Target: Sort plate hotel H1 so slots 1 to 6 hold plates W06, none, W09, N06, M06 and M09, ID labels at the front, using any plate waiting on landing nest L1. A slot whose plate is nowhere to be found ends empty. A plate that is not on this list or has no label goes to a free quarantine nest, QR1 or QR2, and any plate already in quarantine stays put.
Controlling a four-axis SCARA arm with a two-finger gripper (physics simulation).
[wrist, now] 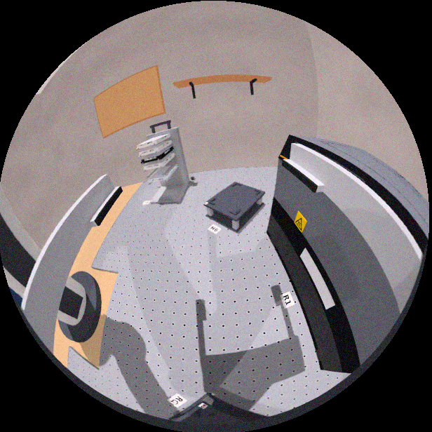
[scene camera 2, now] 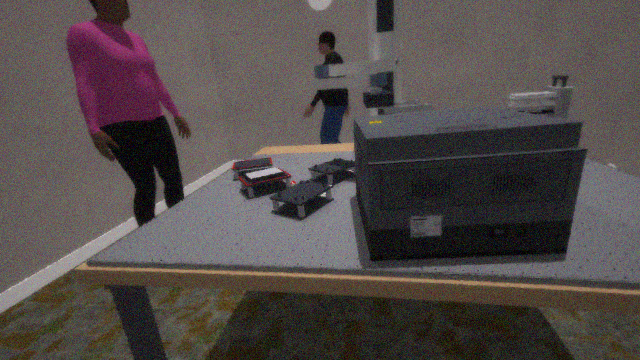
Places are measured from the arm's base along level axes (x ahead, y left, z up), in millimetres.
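Where they show: gripper, fingertip midpoint: (scene camera 2: 425,104).
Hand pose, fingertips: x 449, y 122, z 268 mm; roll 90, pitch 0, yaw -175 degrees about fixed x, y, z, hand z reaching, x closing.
Note:
Each offset is from my fingertips to the top centre of the thing. "*": to the spot under its first point.
My gripper (wrist: 196,160) is open and empty, its two pale fingers wide apart at the left and right of the wrist view. Plate hotel H1 (wrist: 182,162) (scene camera 2: 564,102) stands upright beyond the fingers. It holds white plates in its upper part with a black plate (wrist: 159,156) among them; their labels are too small to read. In the scene view, a white plate @(118 mm ahead, 570 mm right, 191 mm down) (scene camera 2: 264,173) lies on a red-edged nest @(118 mm ahead, 570 mm right, 199 mm down) (scene camera 2: 252,184); another red-edged nest @(75 mm back, 693 mm right, 201 mm down) (scene camera 2: 252,164) stands behind it. Which nests are L1, QR1 and QR2 cannot be read. The gripper's fingers are not clear in the scene view.
A dark nest (wrist: 235,199) stands beyond the N6 label (wrist: 214,229). Two dark nests @(* 286 mm ahead, 387 mm right, 205 mm down) (scene camera 2: 302,192) @(* 29 mm ahead, 323 mm right, 205 mm down) (scene camera 2: 334,167) stand left of a large grey instrument @(344 mm ahead, 20 mm right, 1 mm down) (scene camera 2: 470,195) in the scene view. A dark instrument (wrist: 320,240) rises at the wrist view's right. Two people stand behind the table.

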